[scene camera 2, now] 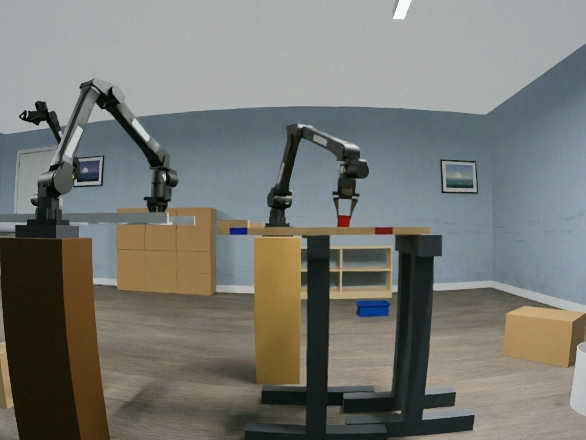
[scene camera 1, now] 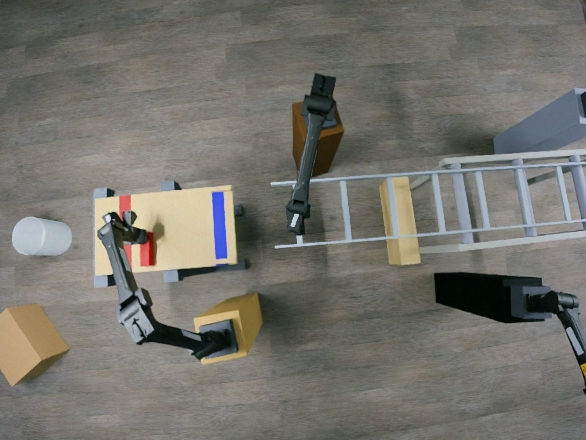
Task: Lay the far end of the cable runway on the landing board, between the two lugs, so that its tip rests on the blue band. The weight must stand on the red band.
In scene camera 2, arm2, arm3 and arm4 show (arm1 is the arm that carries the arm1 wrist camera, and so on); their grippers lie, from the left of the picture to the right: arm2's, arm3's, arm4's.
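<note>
The landing board [scene camera 1: 185, 220] [scene camera 2: 310, 230] has a blue band [scene camera 1: 219, 225] [scene camera 2: 238, 231] and a red band [scene camera 1: 125, 203] [scene camera 2: 383, 230]. Arm4's gripper [scene camera 2: 344, 215] is shut on the red weight [scene camera 1: 147, 252] [scene camera 2: 344, 221], low over the board between the bands, nearer the red; contact with the board is unclear. In scene camera 1 the left arm's gripper [scene camera 1: 145, 237] is at the weight. Arm3's gripper [scene camera 2: 157, 208] is shut on the cable runway [scene camera 1: 346, 210] [scene camera 2: 100, 218], whose tip is apart from the board. The middle arm's gripper [scene camera 1: 296, 232] is at its end rung. Arm2's gripper [scene camera 2: 21, 116] looks open, far from the runway.
A pale wooden beam [scene camera 1: 406, 254] lies under the runway. Brown [scene camera 1: 326, 150] [scene camera 2: 40, 325], yellow [scene camera 1: 250, 315] [scene camera 2: 277, 310] and black [scene camera 1: 470, 295] pedestals stand nearby. A white cylinder [scene camera 1: 42, 236] [scene camera 2: 580, 380] and a cardboard box [scene camera 1: 30, 340] [scene camera 2: 537, 335] stand beyond the board.
</note>
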